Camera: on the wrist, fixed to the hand. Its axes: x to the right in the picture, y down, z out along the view.
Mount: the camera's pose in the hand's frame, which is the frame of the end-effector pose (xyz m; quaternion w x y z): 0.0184 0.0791 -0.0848 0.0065 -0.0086 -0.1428 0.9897
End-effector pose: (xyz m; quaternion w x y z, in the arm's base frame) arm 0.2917 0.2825 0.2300 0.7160 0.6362 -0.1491 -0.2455
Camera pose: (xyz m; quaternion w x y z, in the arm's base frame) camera 0.3645 0.3491 0.2937 0.2318 -0.1847 -0.7308 0.6149
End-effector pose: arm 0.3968 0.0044 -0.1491 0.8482 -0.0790 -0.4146 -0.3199
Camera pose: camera 0.5086 0.0237 -0.1794 0.2622 -0.4638 -0.0429 0.8451
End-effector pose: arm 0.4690 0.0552 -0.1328 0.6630 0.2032 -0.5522 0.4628
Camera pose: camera 0.4481 0.1672 -0.1611 0.5308 0.4848 0.3034 -0.6254
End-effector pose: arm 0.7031 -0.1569 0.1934 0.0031 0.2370 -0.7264 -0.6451
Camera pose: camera 0.6862 -0.2383 0.2763 0.5368 -0.8095 -0.2342 -0.0412
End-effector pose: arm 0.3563 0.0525 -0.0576 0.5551 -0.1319 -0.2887 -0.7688
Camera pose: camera 0.4334 -0.0290 -0.0922 0.7221 -0.4012 0.0560 0.5608
